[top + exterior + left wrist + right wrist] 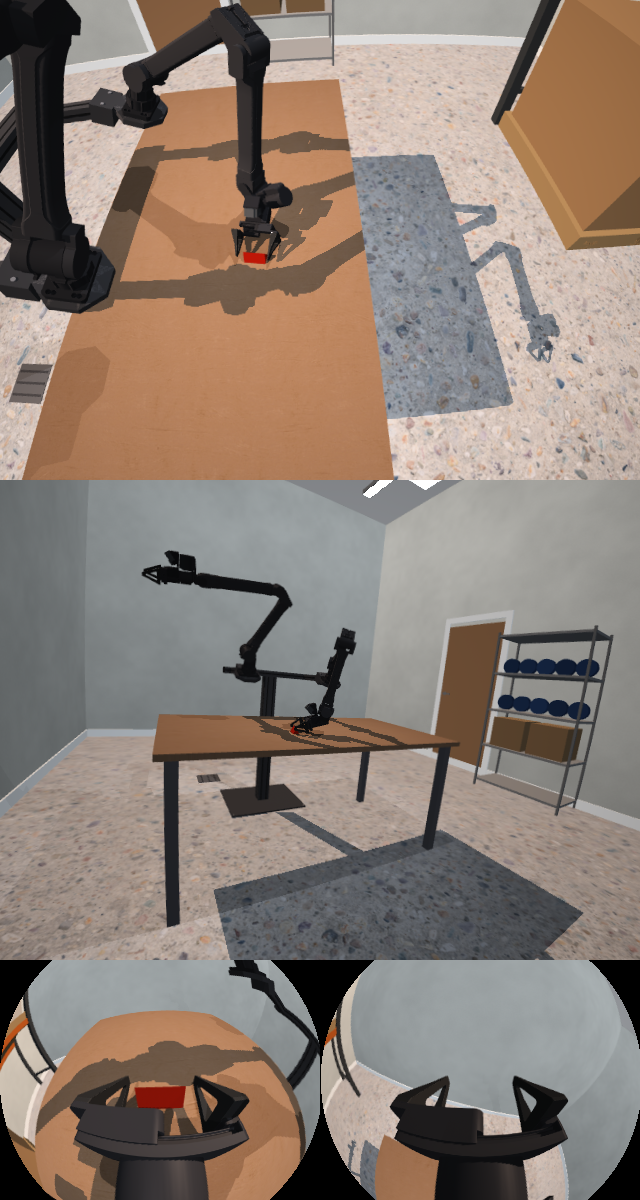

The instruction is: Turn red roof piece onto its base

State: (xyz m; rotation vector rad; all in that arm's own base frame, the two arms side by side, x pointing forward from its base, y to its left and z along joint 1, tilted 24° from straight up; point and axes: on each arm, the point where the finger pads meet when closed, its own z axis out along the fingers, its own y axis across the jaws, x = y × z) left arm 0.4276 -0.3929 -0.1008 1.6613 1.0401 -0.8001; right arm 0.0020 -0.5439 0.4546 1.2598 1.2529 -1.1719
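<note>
The red roof piece lies 10 mm to the left of my left hand and 20 mm below it.
</note>
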